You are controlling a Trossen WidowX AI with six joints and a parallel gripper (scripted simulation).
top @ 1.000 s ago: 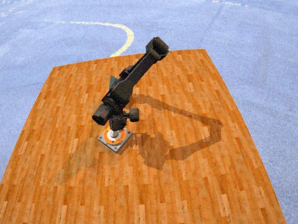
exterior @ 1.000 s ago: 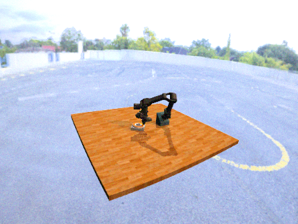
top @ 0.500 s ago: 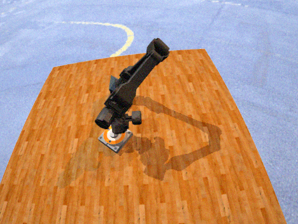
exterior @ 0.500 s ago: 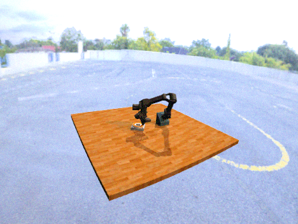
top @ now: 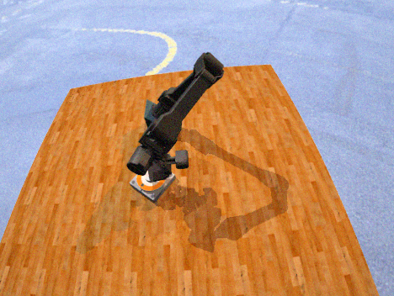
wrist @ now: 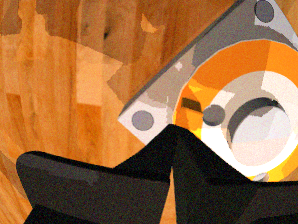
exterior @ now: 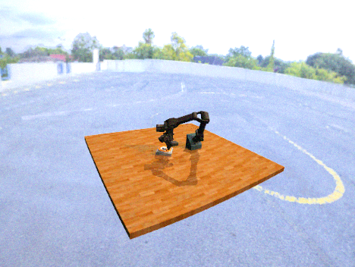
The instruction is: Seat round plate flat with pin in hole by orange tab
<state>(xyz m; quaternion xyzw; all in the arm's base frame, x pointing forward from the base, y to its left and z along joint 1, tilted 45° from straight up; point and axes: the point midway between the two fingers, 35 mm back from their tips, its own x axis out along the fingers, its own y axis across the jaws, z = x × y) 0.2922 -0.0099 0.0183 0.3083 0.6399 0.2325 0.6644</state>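
The square grey base is 50 mm to the right of my gripper tip and 20 mm below it.
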